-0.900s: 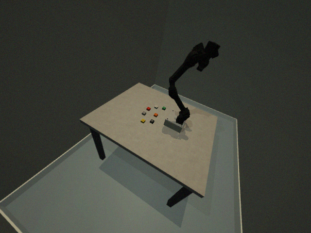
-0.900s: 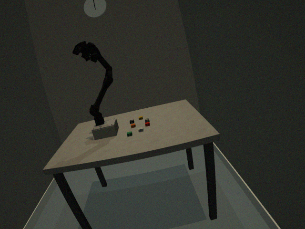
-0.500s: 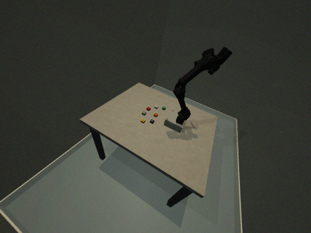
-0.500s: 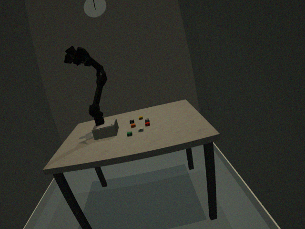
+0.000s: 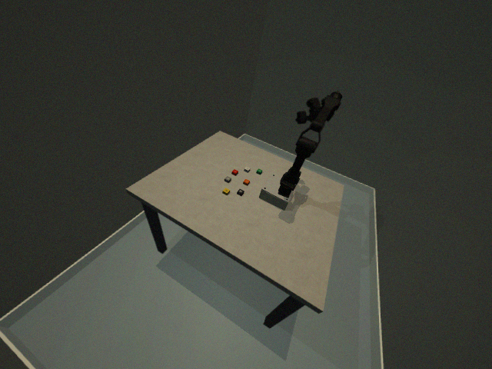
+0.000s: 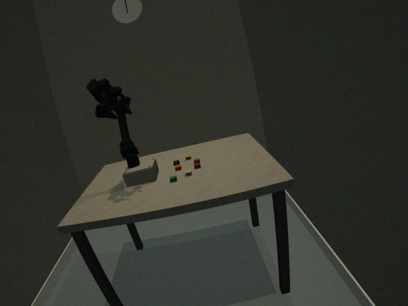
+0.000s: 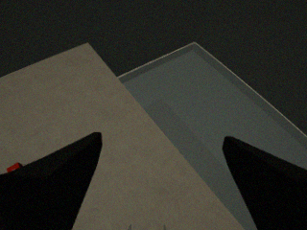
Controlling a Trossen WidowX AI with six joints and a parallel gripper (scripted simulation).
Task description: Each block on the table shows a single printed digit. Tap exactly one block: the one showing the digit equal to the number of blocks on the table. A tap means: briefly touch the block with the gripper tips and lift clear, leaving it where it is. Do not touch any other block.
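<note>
My gripper tip is 22 cm short of the white block, 14 cm to the right of it and 38 cm above it. Round my gripper tip: red block: 28 cm ahead, 22 cm to the left, 38 cm below; green block: 14 cm ahead, 12 cm to the left, 38 cm below; orange block: 18 cm ahead, 27 cm to the left, 38 cm below.
</note>
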